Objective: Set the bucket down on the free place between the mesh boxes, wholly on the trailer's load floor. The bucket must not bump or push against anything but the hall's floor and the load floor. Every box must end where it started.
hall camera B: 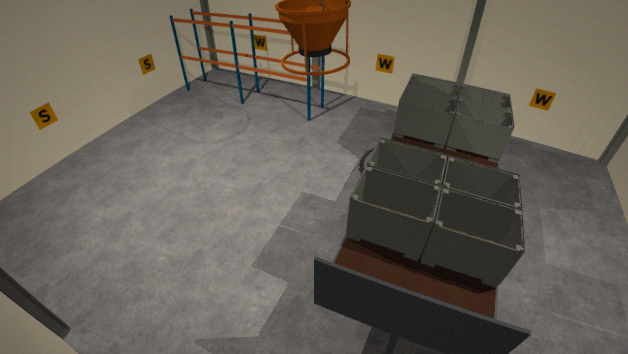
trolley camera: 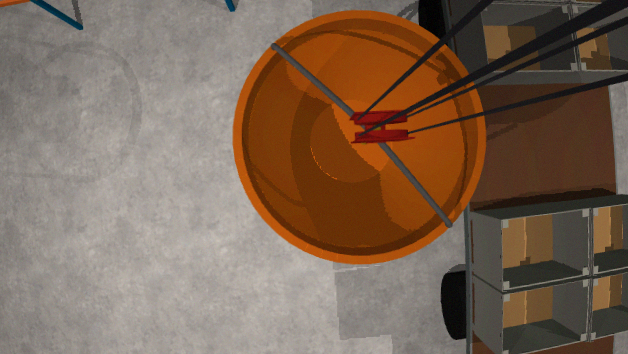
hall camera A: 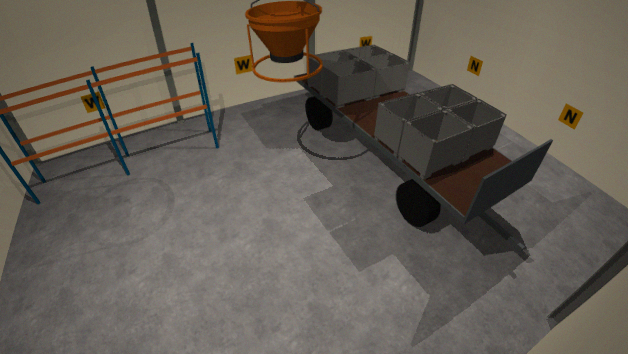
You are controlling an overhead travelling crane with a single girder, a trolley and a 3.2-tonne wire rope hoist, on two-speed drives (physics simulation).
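Note:
The orange bucket [hall camera A: 285, 37] [hall camera B: 314, 30] [trolley camera: 320, 220] hangs upright in the air, its foot ring below it. In the trolley view it is mostly left of the trailer, level with the gap, its right rim overlapping the trailer's left edge. The red hook block, my gripper [trolley camera: 381, 127], is over the bucket's middle and carries it by its grey bail; the hook itself is hidden. The load floor [hall camera A: 369, 112] [hall camera B: 470, 157] [trolley camera: 550, 145] shows bare between the far mesh boxes [hall camera A: 357, 85] [hall camera B: 425, 117] and the near mesh boxes [hall camera A: 417, 145] [hall camera B: 387, 220] [trolley camera: 485, 245].
A blue and orange rack [hall camera A: 108, 127] [hall camera B: 236, 60] stands by the west wall. The trailer's headboard [hall camera A: 510, 181] [hall camera B: 415, 302] rises at its near end. Its wheels [hall camera A: 418, 202] [trolley camera: 454, 305] stand at the side. The bucket's ring shadow lies on the hall floor beside the trailer.

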